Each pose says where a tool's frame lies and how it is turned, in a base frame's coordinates. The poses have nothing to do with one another.
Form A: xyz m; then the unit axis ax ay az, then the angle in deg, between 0 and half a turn.
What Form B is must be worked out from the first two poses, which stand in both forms.
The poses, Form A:
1: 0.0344, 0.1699, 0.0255, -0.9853, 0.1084, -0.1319, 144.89
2: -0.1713, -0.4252, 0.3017, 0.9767, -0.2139, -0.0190, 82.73
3: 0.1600, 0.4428, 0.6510, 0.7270, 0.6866, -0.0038, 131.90
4: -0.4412, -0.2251, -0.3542, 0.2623, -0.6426, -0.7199, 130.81
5: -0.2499, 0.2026, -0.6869, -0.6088, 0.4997, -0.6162, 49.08
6: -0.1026, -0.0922, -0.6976, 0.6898, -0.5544, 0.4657, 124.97
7: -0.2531, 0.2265, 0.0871, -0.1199, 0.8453, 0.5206, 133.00
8: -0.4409, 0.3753, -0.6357, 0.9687, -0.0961, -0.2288, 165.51
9: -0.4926, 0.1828, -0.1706, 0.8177, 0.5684, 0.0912, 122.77
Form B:
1: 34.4, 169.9, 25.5, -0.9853, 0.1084, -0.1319, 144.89
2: -171.3, -425.2, 301.7, 0.9767, -0.2139, -0.0190, 82.73
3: 160.0, 442.8, 651.0, 0.7270, 0.6866, -0.0038, 131.90
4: -441.2, -225.1, -354.2, 0.2623, -0.6426, -0.7199, 130.81
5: -249.9, 202.6, -686.9, -0.6088, 0.4997, -0.6162, 49.08
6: -102.6, -92.2, -697.6, 0.6898, -0.5544, 0.4657, 124.97
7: -253.1, 226.5, 87.1, -0.1199, 0.8453, 0.5206, 133.00
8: -440.9, 375.3, -635.7, 0.9687, -0.0961, -0.2288, 165.51
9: -492.6, 182.8, -170.6, 0.8177, 0.5684, 0.0912, 122.77
